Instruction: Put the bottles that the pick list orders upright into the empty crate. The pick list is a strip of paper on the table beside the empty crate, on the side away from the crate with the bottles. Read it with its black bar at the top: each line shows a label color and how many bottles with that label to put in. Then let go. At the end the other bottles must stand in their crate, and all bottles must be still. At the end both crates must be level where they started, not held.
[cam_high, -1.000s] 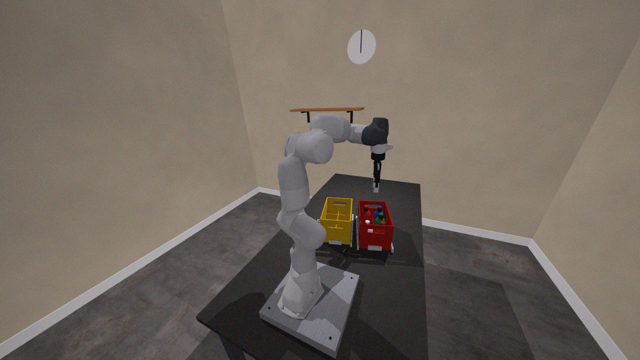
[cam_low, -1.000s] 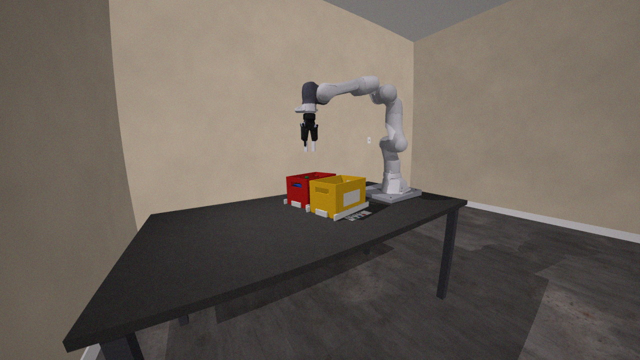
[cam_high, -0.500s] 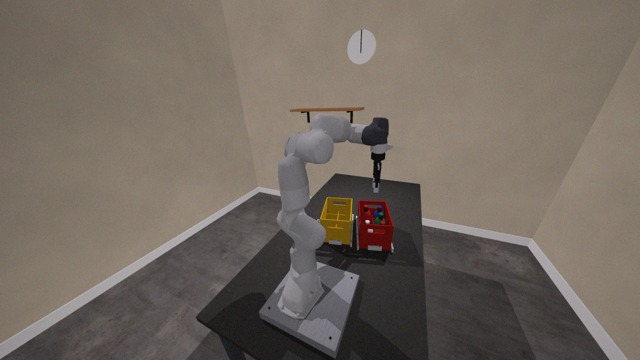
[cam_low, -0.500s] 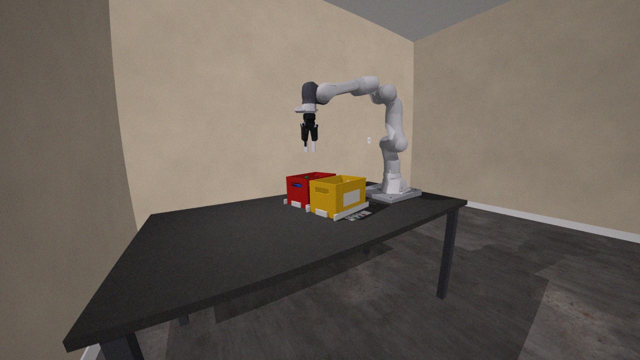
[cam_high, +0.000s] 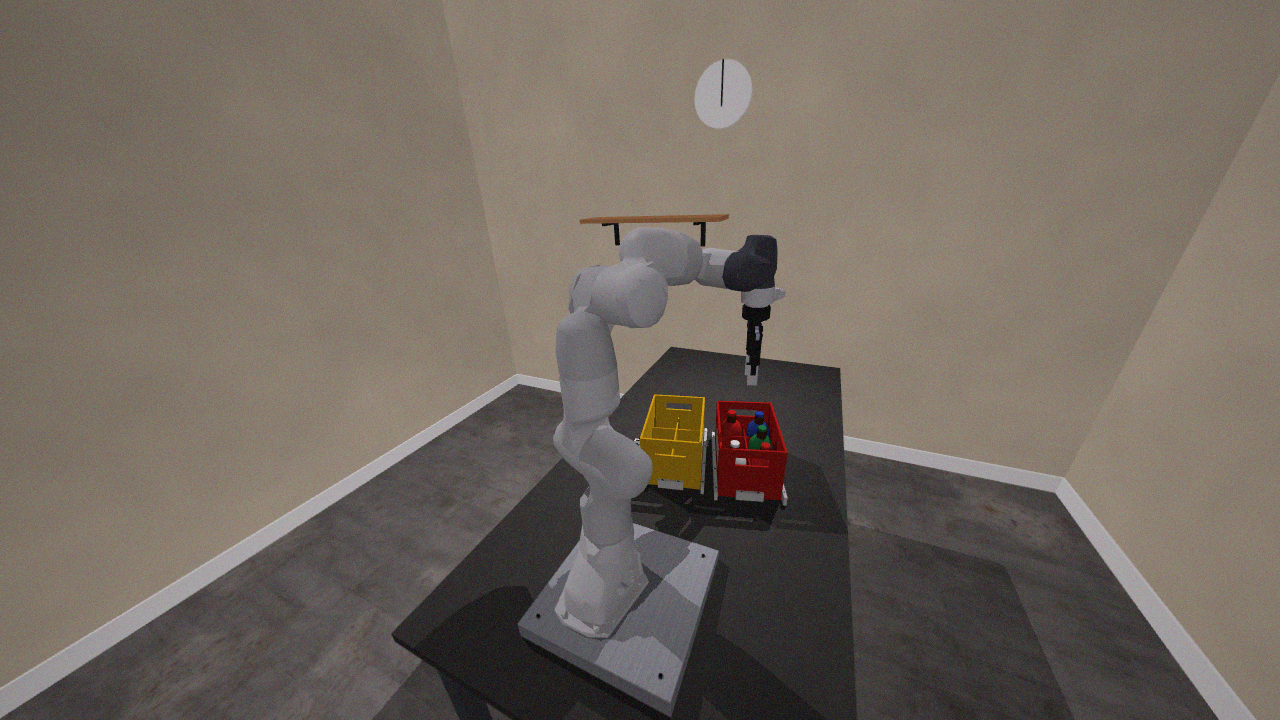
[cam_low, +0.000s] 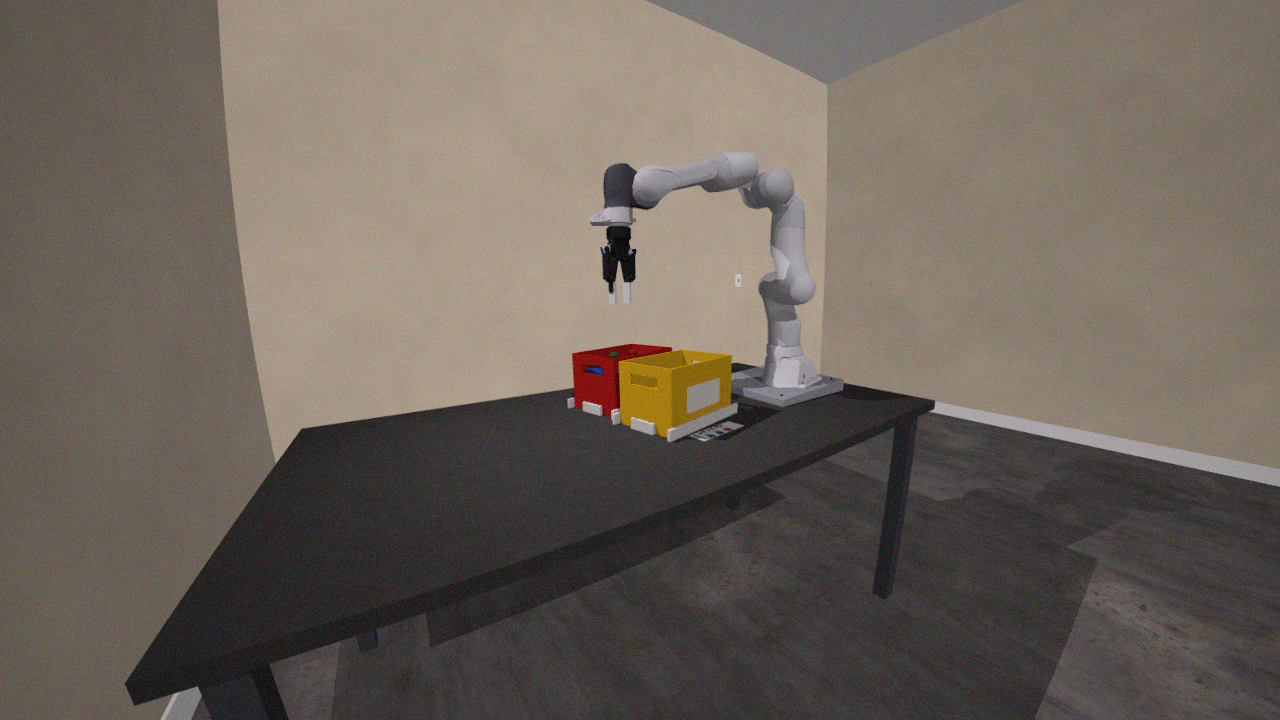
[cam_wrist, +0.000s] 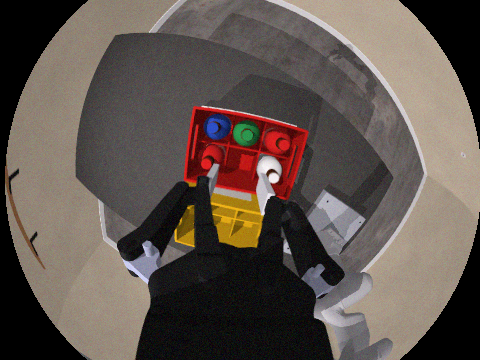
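The green-labelled bottle lies 50 mm to the right of my hand and 270 mm below it. Round my hand: white-capped bottle (100 mm behind, 20 mm to the left, 270 mm below); then red crate (10 mm behind, 10 mm to the right, 270 mm below); then blue-labelled bottle (80 mm ahead, 30 mm to the right, 270 mm below).
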